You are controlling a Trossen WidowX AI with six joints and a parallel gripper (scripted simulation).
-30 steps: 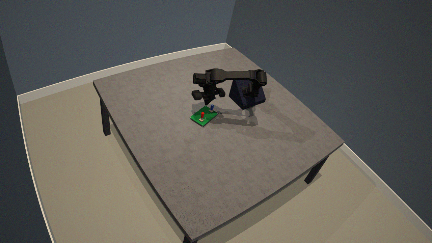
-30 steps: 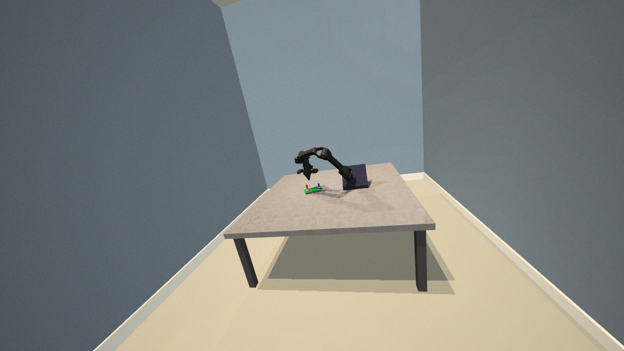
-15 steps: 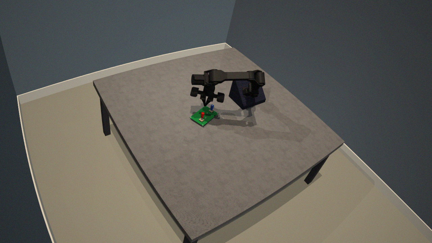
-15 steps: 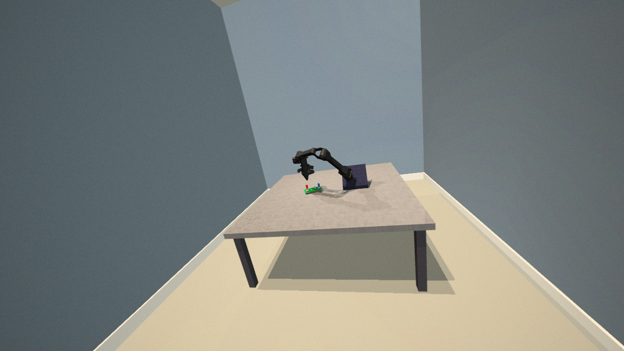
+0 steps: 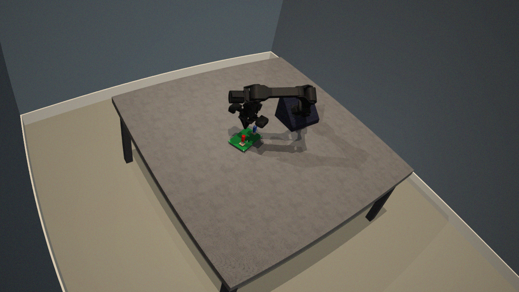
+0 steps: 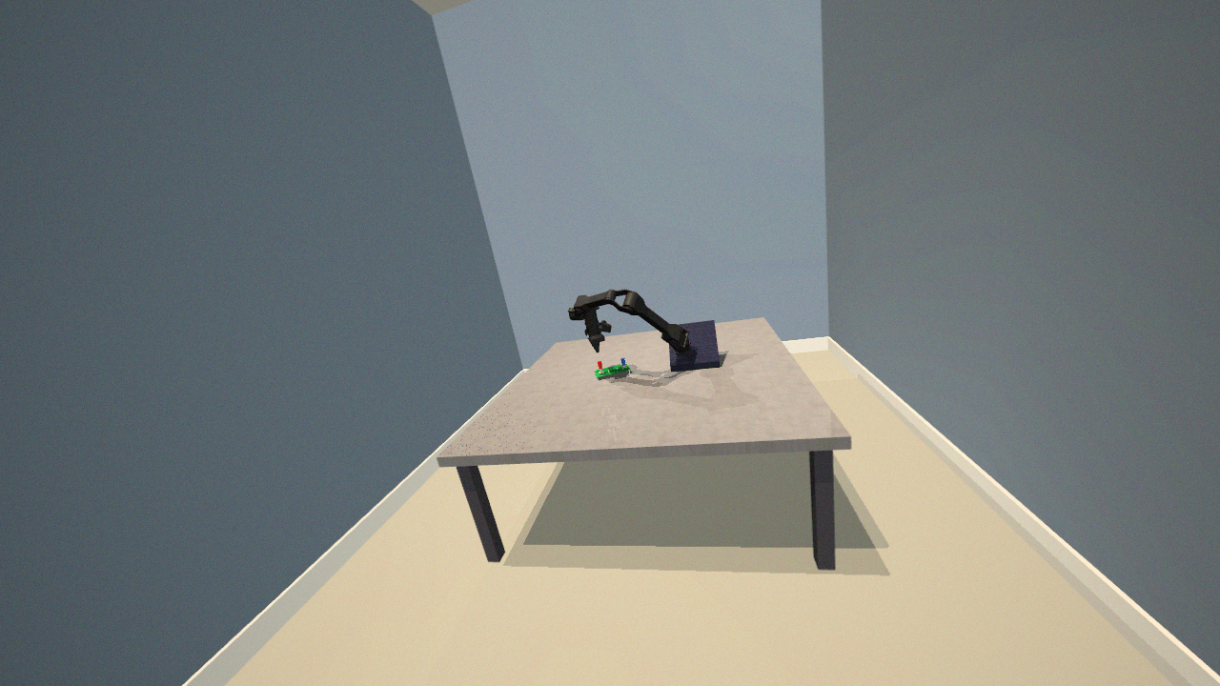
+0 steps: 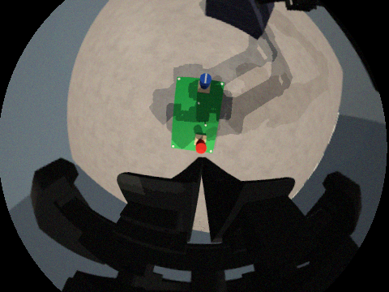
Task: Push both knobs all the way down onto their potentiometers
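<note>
Now: the red knob 6 cm below my gripper tip. The rest, counted from my gripper tip: blue knob 10 cm behind, 7 cm below, 5 cm to the right.
</note>
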